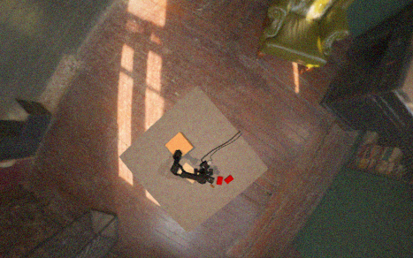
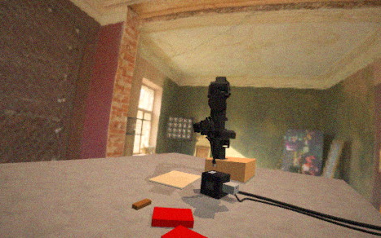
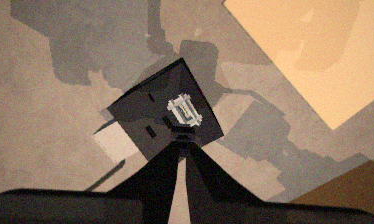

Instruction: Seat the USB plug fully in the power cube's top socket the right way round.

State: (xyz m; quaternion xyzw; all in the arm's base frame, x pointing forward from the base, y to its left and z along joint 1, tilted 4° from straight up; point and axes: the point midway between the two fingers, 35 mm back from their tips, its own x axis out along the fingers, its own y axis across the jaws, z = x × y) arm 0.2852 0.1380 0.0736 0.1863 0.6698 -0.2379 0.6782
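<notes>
Now: the dark USB plug 2 cm below my gripper tip. Also, from my gripper tip: small brown block (26 cm ahead, 13 cm below, 6 cm to the right); then silver-framed socket (7 cm below); then beige flat sheet (19 cm to the right, 13 cm below, 2 cm behind).
</notes>
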